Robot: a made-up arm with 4 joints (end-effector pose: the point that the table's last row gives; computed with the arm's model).
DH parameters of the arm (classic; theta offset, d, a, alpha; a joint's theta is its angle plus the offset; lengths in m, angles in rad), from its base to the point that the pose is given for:
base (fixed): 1.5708 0.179 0 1.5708
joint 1: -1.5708 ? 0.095 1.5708
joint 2: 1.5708 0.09 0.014 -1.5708
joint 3: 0 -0.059 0.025 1.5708
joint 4: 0 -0.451 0.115 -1.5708
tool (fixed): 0 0.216 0 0
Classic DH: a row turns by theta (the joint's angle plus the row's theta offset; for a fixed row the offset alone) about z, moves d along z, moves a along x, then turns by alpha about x.
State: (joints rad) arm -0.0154 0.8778 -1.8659 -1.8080
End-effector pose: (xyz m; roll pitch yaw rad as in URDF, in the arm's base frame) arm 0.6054 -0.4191 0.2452 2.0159 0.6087 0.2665
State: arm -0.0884 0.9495 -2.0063 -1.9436
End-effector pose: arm 0.5889 -0.4418 0.2615 2.1035 0.4608 0.3322
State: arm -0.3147 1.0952 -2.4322 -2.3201
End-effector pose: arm 0.5516 -0.4836 0.3101 2.2378 0.0192 0.4785
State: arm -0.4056 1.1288 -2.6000 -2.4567
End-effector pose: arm 0.5381 -0.4944 0.3300 2.2557 -0.1456 0.5260
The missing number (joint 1, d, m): 0.189
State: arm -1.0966 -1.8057 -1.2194 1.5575
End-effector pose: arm 0.1596 -0.3078 -0.2522 -2.3282 0.0973 -0.2195
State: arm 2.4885 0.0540 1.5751 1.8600
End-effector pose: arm -0.2459 0.3220 0.0950 3.0291 1.2039 -1.7121
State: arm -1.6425 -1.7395 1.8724 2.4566
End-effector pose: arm 0.0976 0.3118 0.5733 0.3608 -0.8655 -0.4452
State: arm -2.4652 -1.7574 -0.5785 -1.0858
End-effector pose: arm 0.0398 -0.4610 0.5294 -0.1116 -0.3370 3.0765
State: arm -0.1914 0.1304 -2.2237 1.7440
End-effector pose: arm 0.6809 -0.1980 0.2038 2.4070 -1.2412 1.6459
